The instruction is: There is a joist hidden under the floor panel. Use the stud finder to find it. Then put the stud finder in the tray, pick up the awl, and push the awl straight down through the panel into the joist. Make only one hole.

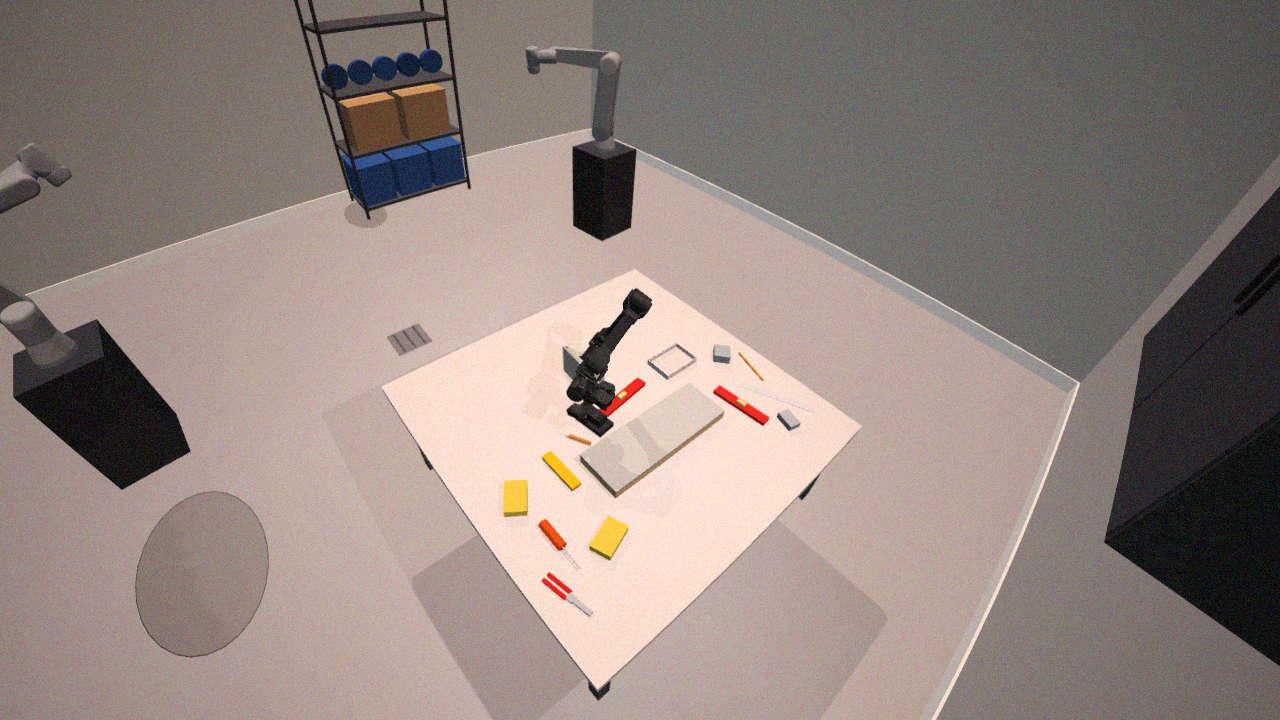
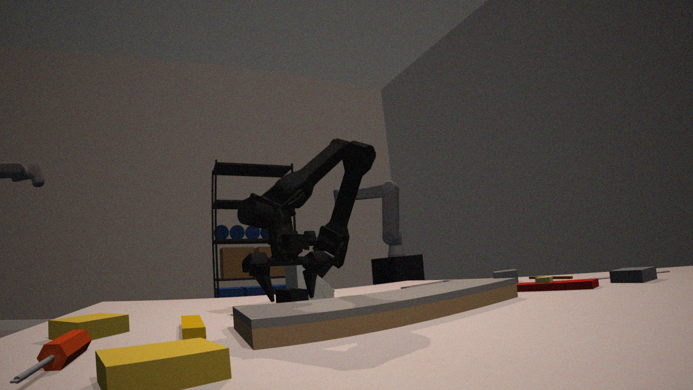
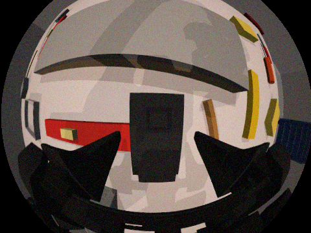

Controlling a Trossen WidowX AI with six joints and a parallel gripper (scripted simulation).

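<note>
Now: gripper tip 1 cm below the stud finder and 1 cm short of it. From my gripper tip the other things lie so: grey tray 44 cm to the left, 2 cm below, 1 cm behind; then awl 10 cm to the right, 3 cm below, 2 cm behind; then pencil 66 cm to the left, 23 cm ahead, 3 cm below.
</note>
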